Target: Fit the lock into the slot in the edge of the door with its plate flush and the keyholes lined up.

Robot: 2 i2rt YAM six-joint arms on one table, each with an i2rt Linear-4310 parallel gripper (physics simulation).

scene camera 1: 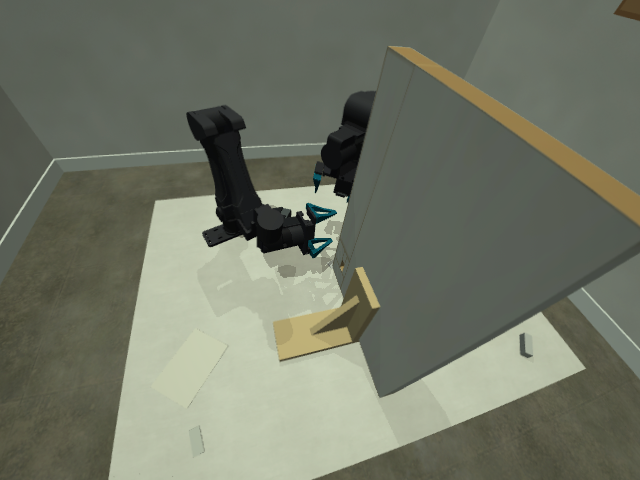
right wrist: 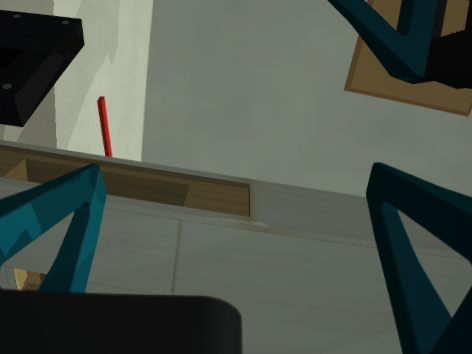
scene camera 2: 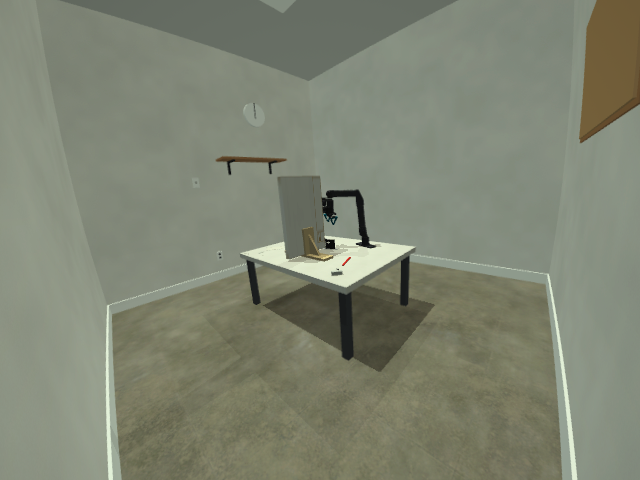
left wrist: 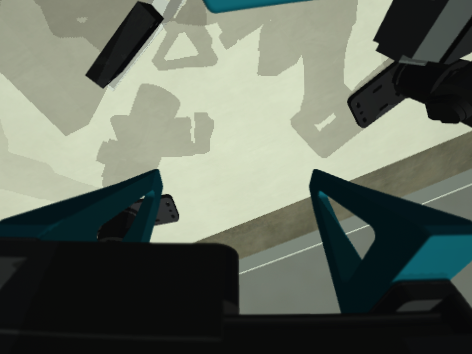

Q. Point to a grey door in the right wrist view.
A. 297, 263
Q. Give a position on a lock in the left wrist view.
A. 136, 32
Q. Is the right gripper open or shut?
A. Open.
